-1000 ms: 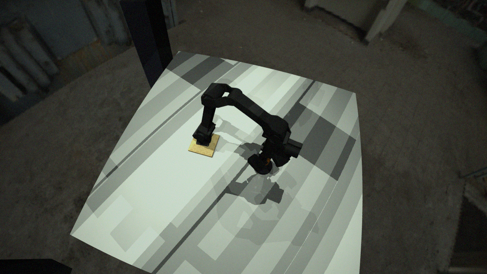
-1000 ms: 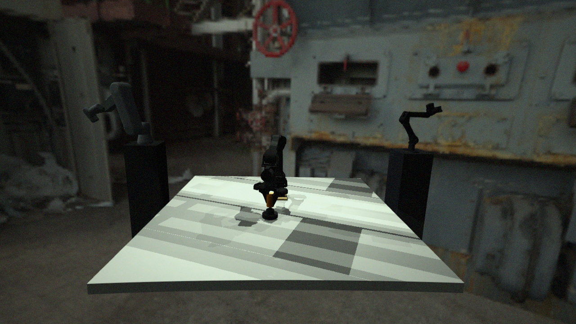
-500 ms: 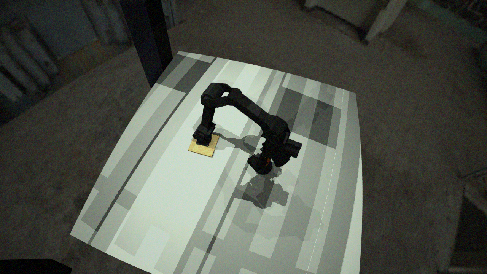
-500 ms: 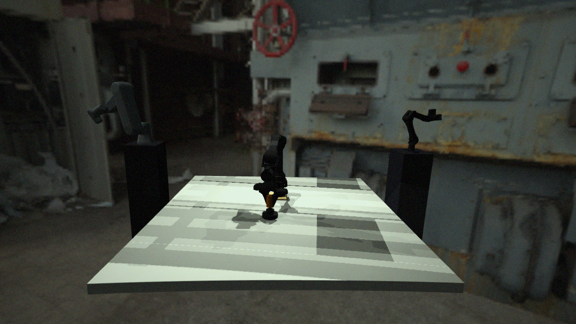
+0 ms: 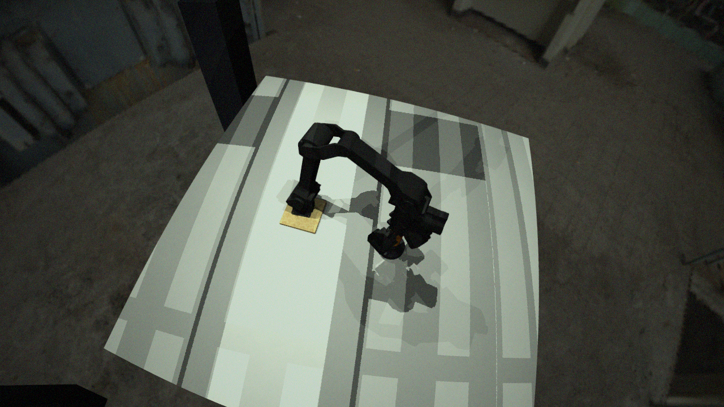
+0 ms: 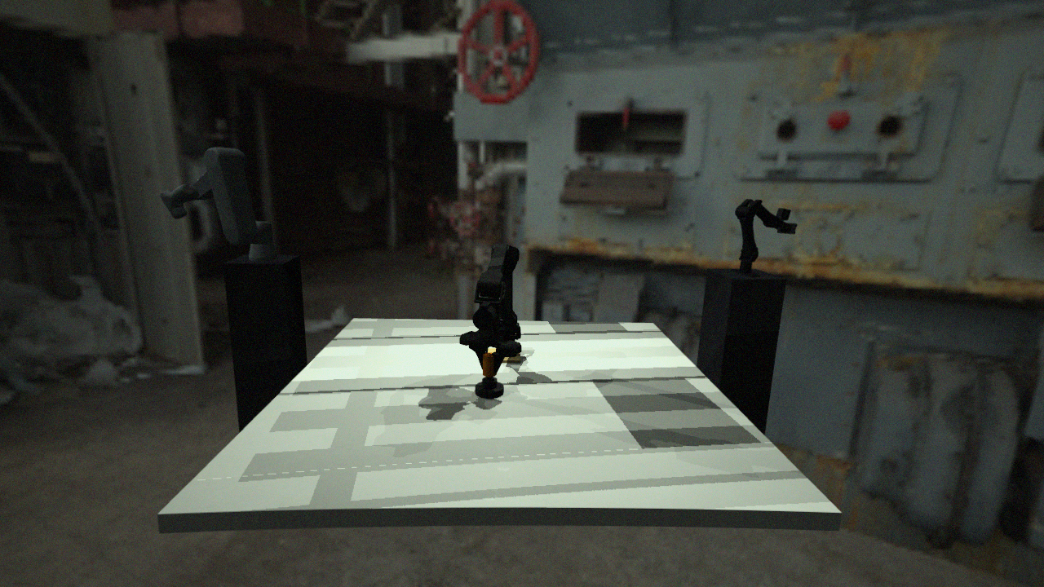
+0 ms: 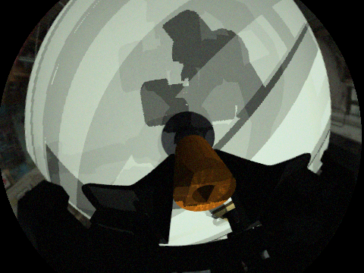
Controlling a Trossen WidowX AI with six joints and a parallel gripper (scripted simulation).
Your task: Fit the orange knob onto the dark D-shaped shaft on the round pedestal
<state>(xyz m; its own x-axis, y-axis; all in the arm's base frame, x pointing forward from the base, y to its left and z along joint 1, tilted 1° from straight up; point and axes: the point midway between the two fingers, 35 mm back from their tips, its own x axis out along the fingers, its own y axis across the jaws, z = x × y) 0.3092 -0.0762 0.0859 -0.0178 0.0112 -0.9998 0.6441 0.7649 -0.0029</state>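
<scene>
The orange knob lies 20 mm above my gripper tip. Also, from my gripper tip: round pedestal (40 mm below).
</scene>
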